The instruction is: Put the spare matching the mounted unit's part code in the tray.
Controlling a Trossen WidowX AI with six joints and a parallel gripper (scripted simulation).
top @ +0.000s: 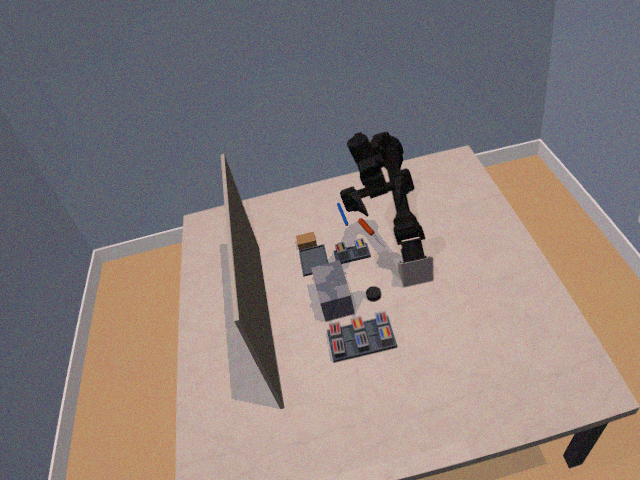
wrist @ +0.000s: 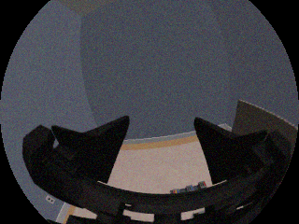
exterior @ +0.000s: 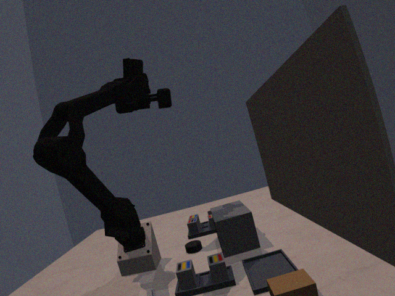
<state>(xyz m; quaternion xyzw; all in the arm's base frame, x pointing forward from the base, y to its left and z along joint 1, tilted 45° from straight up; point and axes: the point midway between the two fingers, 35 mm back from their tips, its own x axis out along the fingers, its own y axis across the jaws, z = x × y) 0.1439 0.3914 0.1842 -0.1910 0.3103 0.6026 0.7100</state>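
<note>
The grey spare is 46 cm below my gripper tip, 19 cm ahead of it and 5 cm to the left of it. Also, from my gripper tip: black puck 49 cm below, 15 cm to the right, 4 cm ahead; grey mounted unit 45 cm below, 17 cm ahead, 16 cm to the right; tall grey panel 40 cm ahead, 28 cm below, 17 cm to the right.
</note>
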